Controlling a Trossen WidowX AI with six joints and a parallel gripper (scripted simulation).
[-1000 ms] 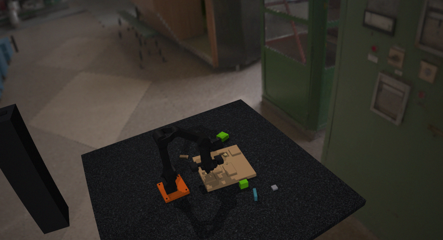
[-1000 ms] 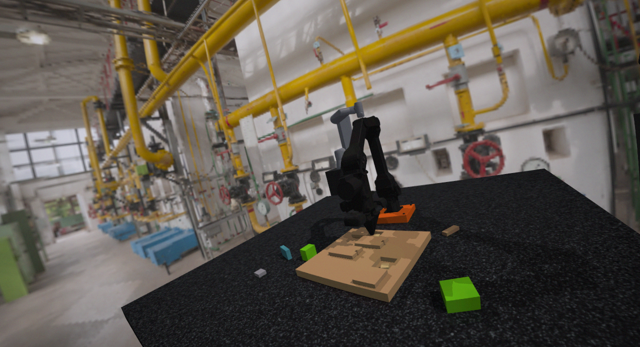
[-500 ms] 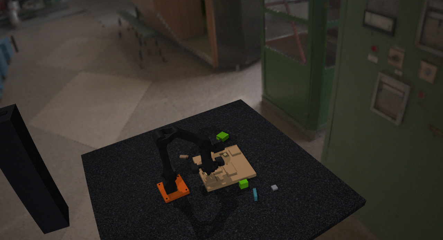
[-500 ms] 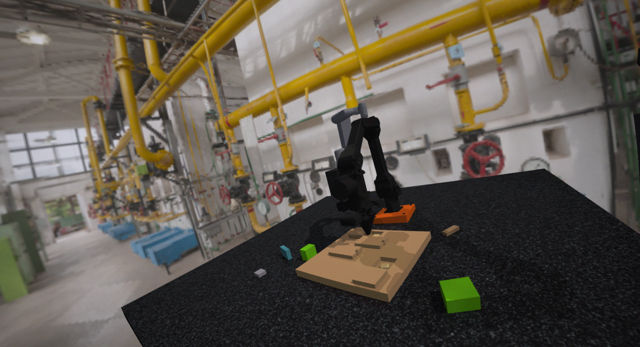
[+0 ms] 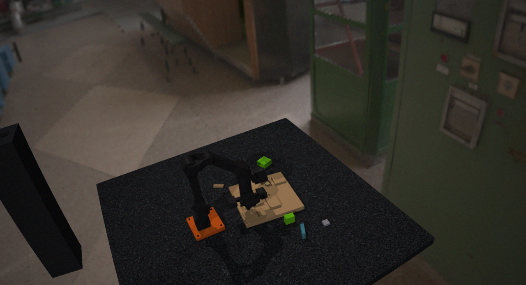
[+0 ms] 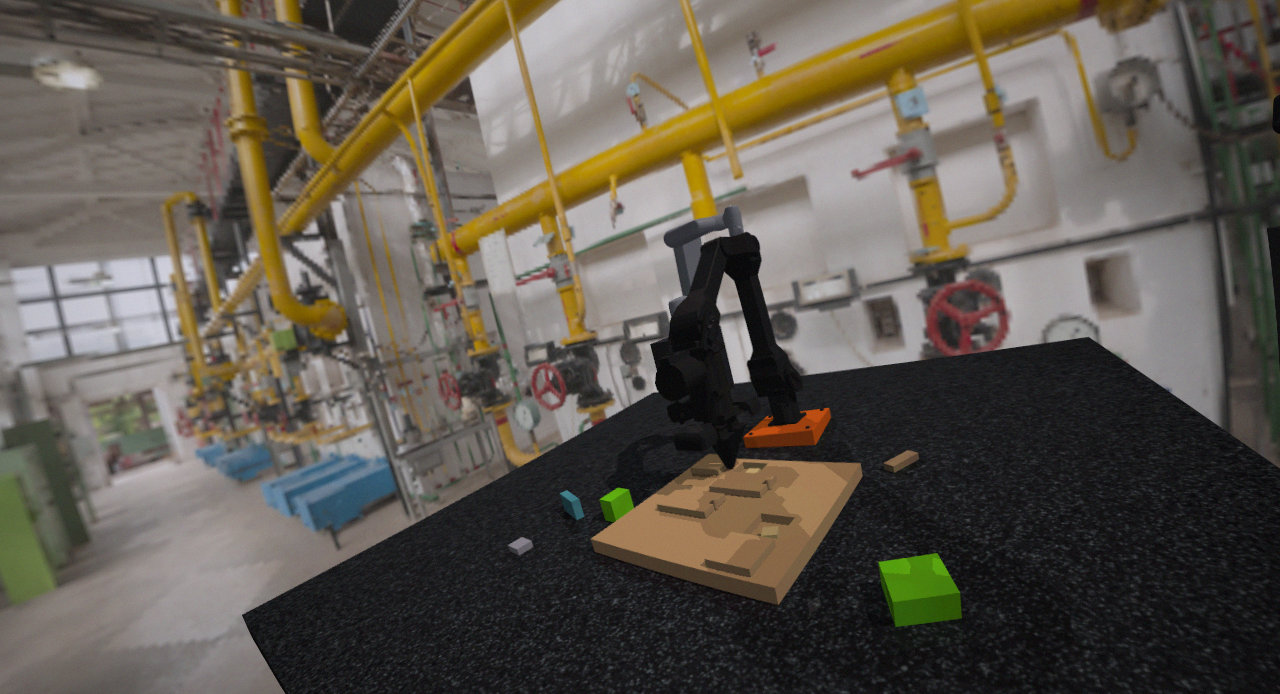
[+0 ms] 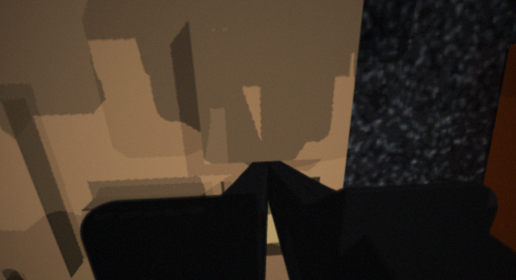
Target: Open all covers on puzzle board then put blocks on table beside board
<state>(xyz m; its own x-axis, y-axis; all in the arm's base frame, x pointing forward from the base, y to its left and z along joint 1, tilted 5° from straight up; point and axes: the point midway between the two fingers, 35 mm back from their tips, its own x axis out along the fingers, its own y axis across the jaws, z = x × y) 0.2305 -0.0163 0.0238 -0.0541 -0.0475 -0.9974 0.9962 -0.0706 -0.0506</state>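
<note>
The tan puzzle board is 110 mm ahead of my gripper tip and 50 mm to the left of it. From my gripper tip the other things lie so: teal block 240 mm to the right, 170 mm ahead, 10 mm below; grey block 290 mm ahead, 240 mm to the right, 20 mm below; small green cube 150 mm ahead, 140 mm to the right.
</note>
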